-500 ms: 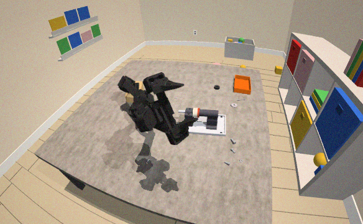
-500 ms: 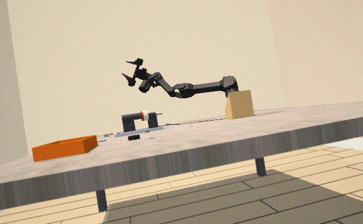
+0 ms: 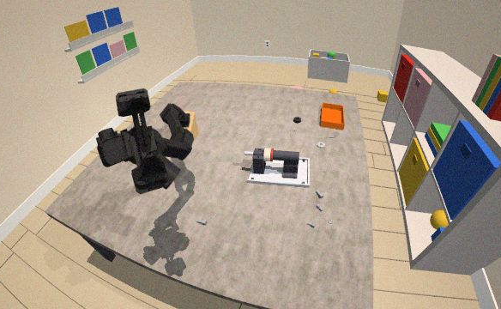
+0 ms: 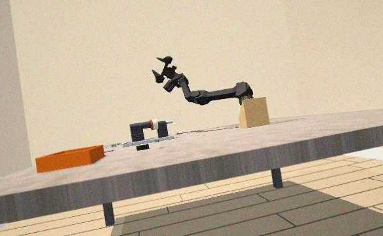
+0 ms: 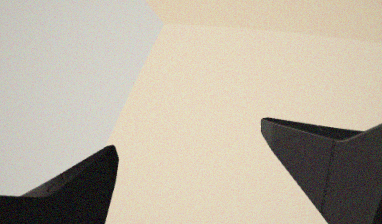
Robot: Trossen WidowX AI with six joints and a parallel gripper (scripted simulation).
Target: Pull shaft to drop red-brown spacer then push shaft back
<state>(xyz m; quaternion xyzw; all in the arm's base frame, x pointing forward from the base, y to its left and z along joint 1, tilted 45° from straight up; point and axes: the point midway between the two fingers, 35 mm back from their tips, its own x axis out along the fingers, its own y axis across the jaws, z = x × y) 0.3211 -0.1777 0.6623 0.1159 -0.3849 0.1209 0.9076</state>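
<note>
My gripper tip is now 110 mm short of the shaft, 430 mm to the right of it and 410 mm above it. The rest, counted from my gripper tip: black disc: 210 mm ahead, 800 mm to the left, 480 mm below; red-brown spacer: 130 mm ahead, 430 mm to the left, 410 mm below; orange tray: 400 mm ahead, 870 mm to the left, 480 mm below.
</note>
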